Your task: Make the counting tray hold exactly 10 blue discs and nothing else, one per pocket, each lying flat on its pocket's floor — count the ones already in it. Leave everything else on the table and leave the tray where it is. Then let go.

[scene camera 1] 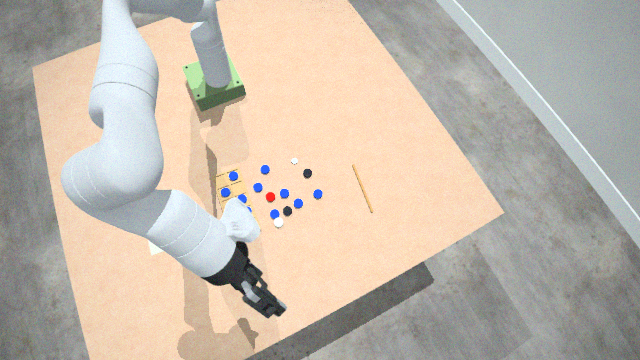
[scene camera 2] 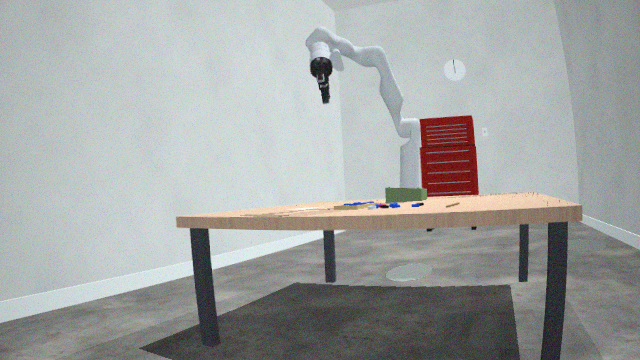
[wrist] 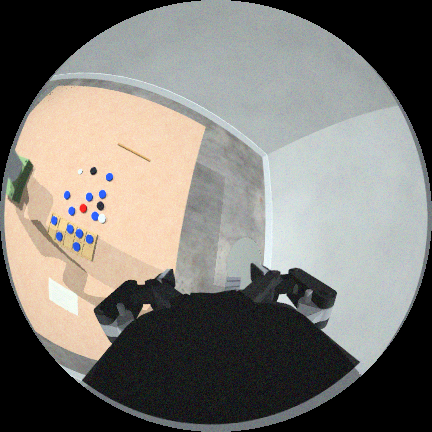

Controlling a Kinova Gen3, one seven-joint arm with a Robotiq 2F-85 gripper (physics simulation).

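The tan counting tray (scene camera 1: pixel 239 189) (scene camera 2: pixel 347 207) (wrist: pixel 90 252) lies on the table, partly hidden by the arm in scene camera 1. In the wrist view several of its pockets hold blue discs, such as one disc (wrist: pixel 54 220) at one end and another (wrist: pixel 89 239) near the other end. Several loose blue discs lie beside the tray, among them one near it (scene camera 1: pixel 257 187) (wrist: pixel 71 211) and one farther out (scene camera 1: pixel 318 194) (wrist: pixel 109 177). My gripper (scene camera 1: pixel 280 309) (scene camera 2: pixel 325 101) (wrist: pixel 212 274) is open and empty, high above the table and away from the tray.
A red disc (scene camera 1: pixel 270 196) (wrist: pixel 83 208), two black discs (scene camera 1: pixel 307 173) (wrist: pixel 93 171) and two white pieces (scene camera 1: pixel 294 161) (wrist: pixel 80 171) lie among the loose blue discs. A thin wooden stick (scene camera 1: pixel 362 188) (wrist: pixel 133 152) lies farther out. White paper (wrist: pixel 63 296) lies across the tray. The arm's green base (scene camera 1: pixel 224 98) (scene camera 2: pixel 406 194) stands behind.
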